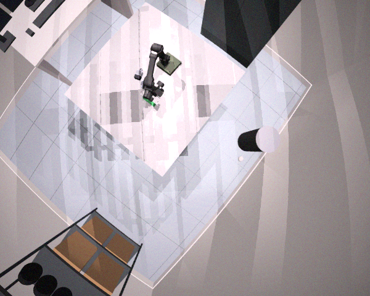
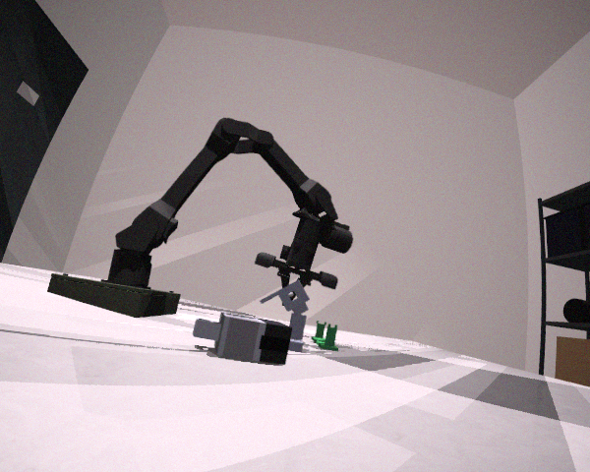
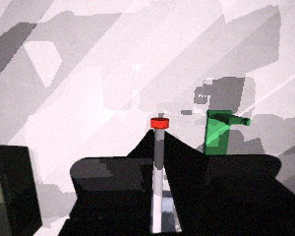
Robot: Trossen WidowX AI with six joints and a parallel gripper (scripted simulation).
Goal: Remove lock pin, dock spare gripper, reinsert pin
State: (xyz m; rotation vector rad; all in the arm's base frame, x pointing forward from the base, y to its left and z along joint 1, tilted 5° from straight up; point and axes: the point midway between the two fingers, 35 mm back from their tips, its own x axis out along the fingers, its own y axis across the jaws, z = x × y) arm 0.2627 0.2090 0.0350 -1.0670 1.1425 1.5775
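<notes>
The green stand is 100 mm ahead of my gripper tip, 30 mm to the right of it and 40 mm below it. Round my gripper tip: spare gripper 300 mm to the right, 40 mm below; mount socket 20 mm ahead, 160 mm to the right, 10 mm below.
</notes>
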